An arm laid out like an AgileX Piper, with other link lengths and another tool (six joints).
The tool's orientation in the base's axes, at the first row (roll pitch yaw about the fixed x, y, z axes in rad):
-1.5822, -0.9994, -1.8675
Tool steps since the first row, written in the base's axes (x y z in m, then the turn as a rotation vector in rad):
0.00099, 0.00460, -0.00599, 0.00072, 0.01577, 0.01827
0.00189, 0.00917, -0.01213, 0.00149, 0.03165, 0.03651
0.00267, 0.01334, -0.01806, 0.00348, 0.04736, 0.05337
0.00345, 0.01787, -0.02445, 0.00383, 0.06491, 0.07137
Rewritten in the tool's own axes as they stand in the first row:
-0.00757, -0.00070, -0.00041, 0.00710, -0.02270, -0.00418
-0.01524, -0.00127, -0.00089, 0.01411, -0.04548, -0.00835
-0.02251, -0.00160, -0.00137, 0.01985, -0.06769, -0.01129
-0.03035, -0.00198, -0.00195, 0.02586, -0.09157, -0.01636

